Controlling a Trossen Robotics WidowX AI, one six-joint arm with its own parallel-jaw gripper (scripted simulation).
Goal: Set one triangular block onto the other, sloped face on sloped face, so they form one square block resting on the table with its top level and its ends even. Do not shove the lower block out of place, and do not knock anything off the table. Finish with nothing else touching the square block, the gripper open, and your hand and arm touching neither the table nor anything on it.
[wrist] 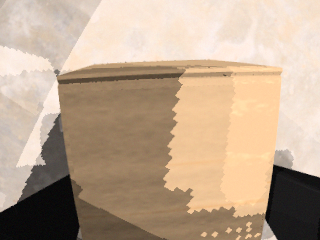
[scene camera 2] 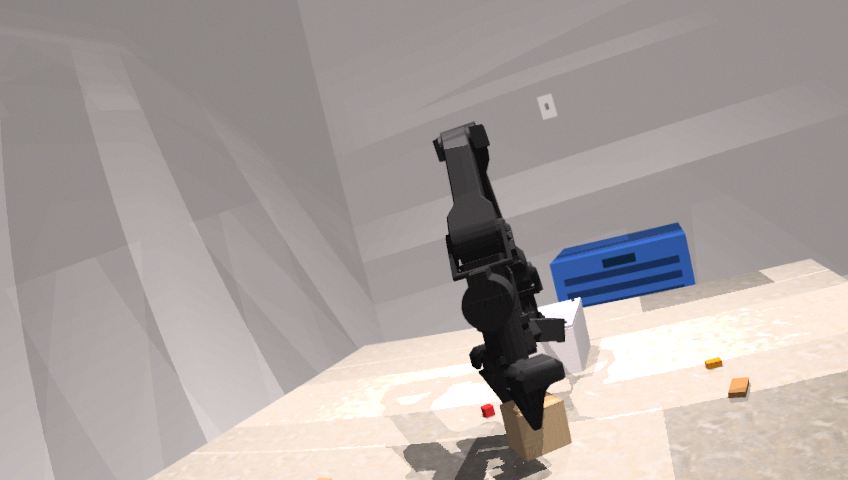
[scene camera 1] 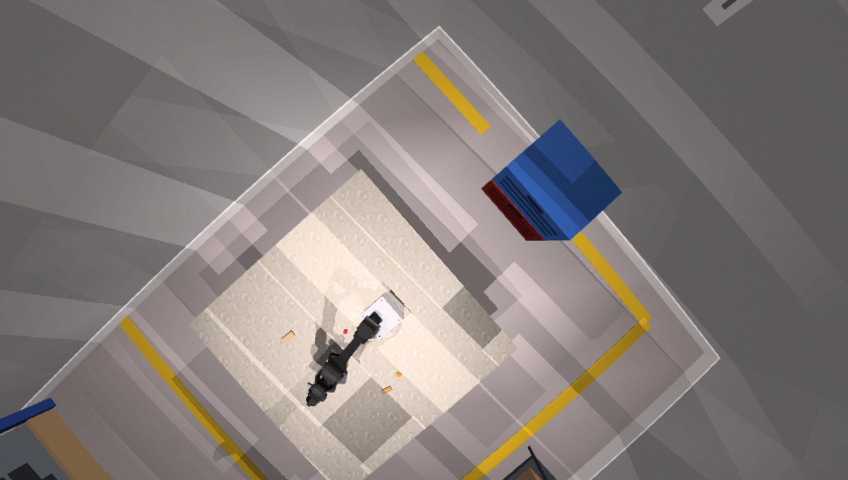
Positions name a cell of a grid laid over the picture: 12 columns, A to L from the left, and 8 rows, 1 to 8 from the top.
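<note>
Open and holding nothing, the gripper (scene camera 2: H8) appears in the wrist view (wrist: G6) as well.
</note>
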